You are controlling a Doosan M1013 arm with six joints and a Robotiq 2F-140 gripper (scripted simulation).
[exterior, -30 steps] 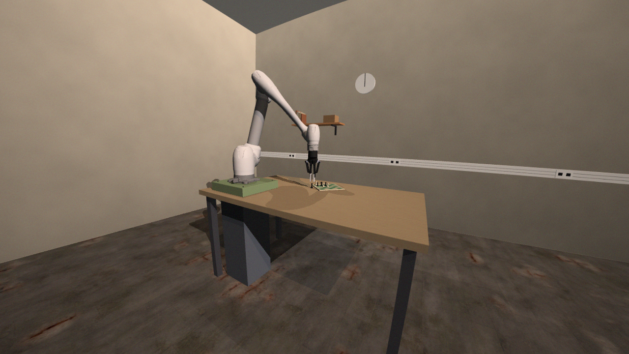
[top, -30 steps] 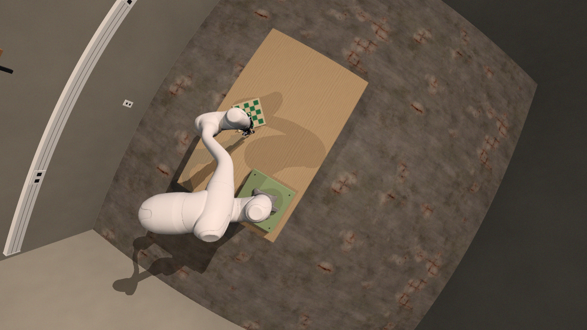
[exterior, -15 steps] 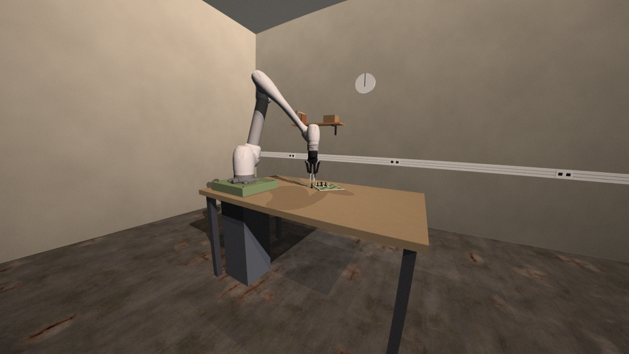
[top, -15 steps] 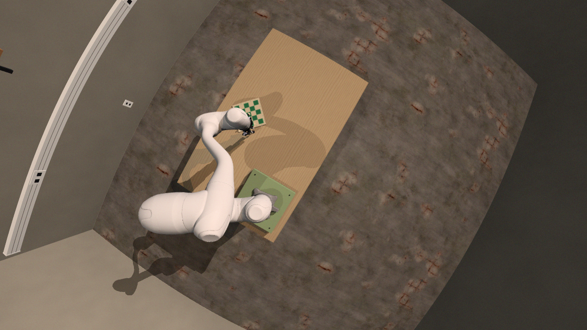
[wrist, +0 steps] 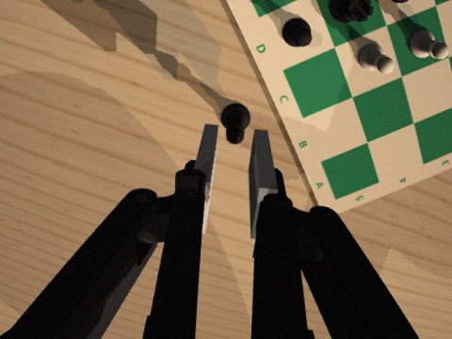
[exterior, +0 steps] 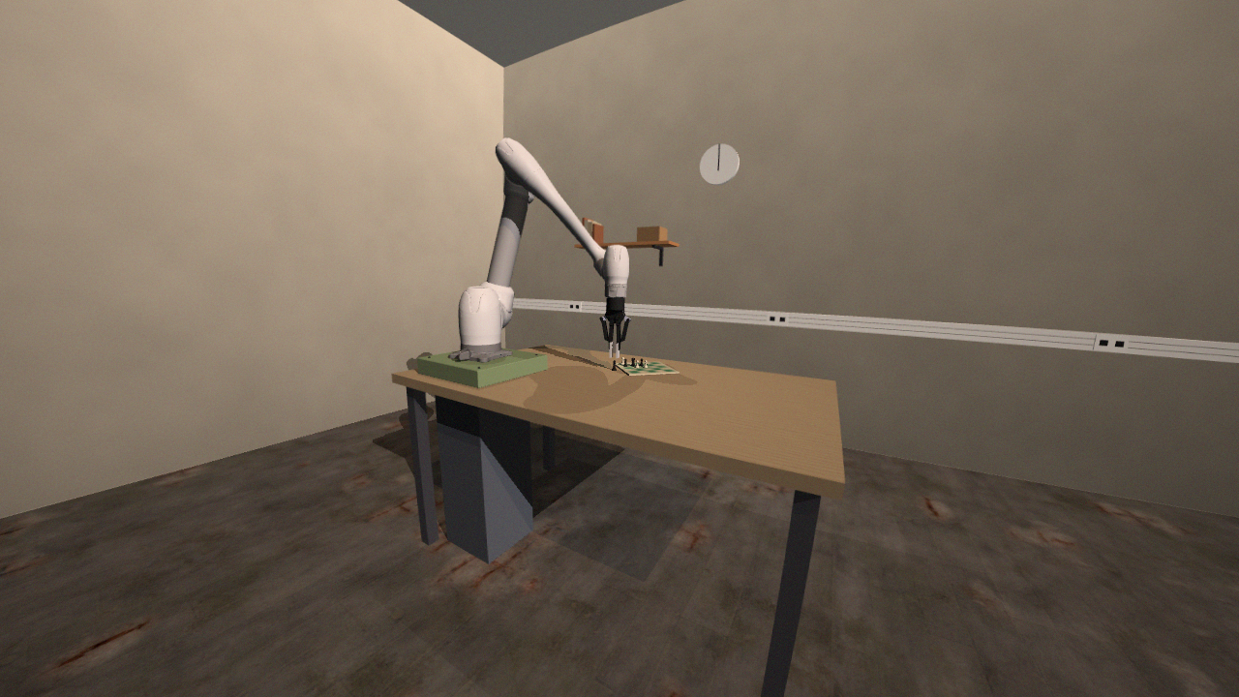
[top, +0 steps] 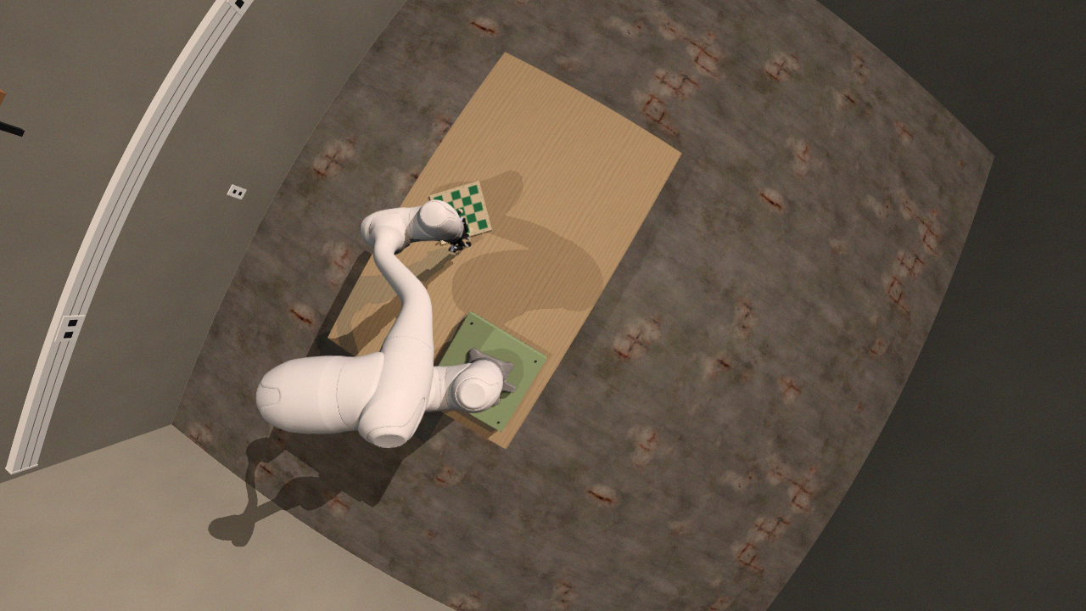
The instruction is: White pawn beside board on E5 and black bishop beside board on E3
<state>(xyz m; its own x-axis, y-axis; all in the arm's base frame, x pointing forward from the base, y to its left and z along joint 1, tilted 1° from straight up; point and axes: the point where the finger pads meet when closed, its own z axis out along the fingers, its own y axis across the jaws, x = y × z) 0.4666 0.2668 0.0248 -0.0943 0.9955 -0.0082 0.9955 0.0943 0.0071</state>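
My hand is 110 mm short of the chessboard, 80 mm to the right of it and 80 mm above it.
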